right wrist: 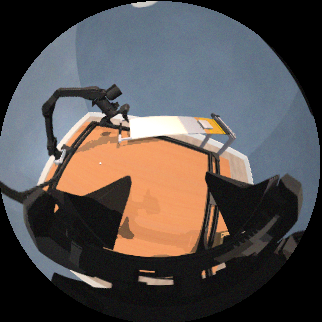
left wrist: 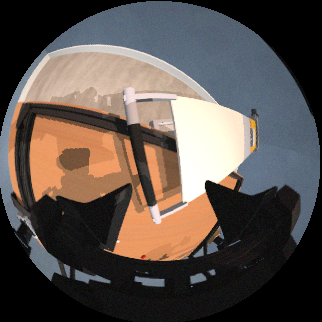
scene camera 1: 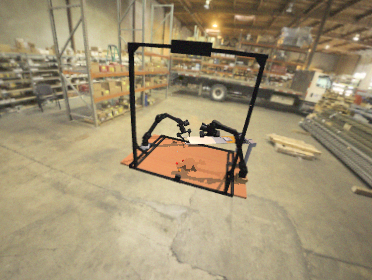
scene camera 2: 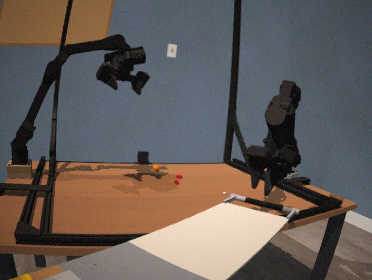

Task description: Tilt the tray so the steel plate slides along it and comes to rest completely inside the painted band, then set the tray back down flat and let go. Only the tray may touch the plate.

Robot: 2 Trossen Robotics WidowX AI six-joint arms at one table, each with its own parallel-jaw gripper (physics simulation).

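The tray (scene camera 2: 215,237) (left wrist: 207,145) (right wrist: 155,126) is a long board, mostly cream, with a grey stretch and an orange band (right wrist: 218,127); it looks nearly level. The steel plate (right wrist: 204,124) is a small pale square at the grey-orange boundary, seeming to overlap both; its exact edges are hard to tell. The tray's black handle bar (scene camera 2: 265,204) (left wrist: 142,165) has pale ends. My left gripper (scene camera 2: 262,190) (left wrist: 168,186) is open and empty, just above and behind the bar in scene camera 2. My right gripper (scene camera 2: 127,90) (right wrist: 169,177) is open and empty, high above the table, away from the tray.
The wooden table (scene camera 2: 100,210) (right wrist: 165,175) has a black frame (scene camera 2: 100,239) around it. Small red and orange things lie on the table in scene camera 2. Grey posts (right wrist: 226,145) support the tray's far end. A black gantry (scene camera 1: 132,100) stands over the table.
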